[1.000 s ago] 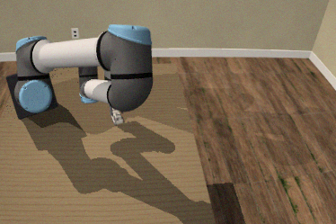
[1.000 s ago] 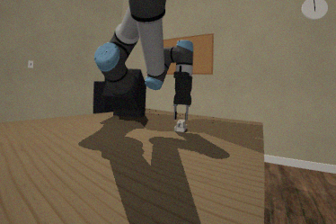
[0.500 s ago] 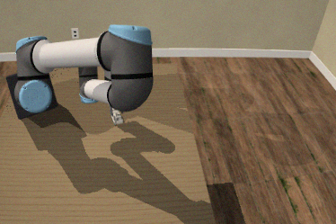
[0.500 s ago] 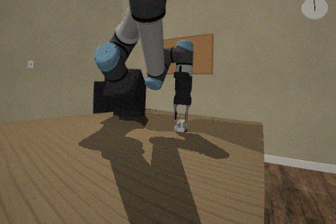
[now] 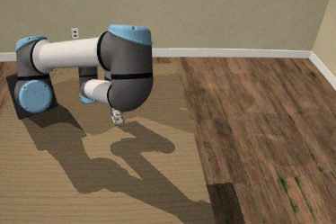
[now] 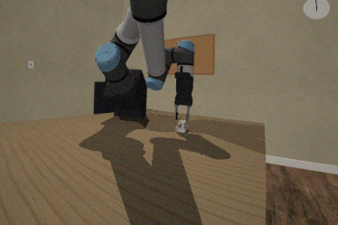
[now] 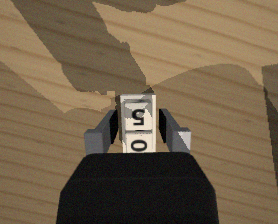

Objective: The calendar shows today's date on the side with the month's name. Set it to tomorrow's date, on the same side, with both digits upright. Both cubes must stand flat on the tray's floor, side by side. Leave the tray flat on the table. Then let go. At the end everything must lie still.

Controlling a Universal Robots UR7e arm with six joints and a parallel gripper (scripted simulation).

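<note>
The white digit cube lies 4 cm below my hand. The rest, counted from my hand: white tray (6 cm below, 2 cm to the left).
</note>
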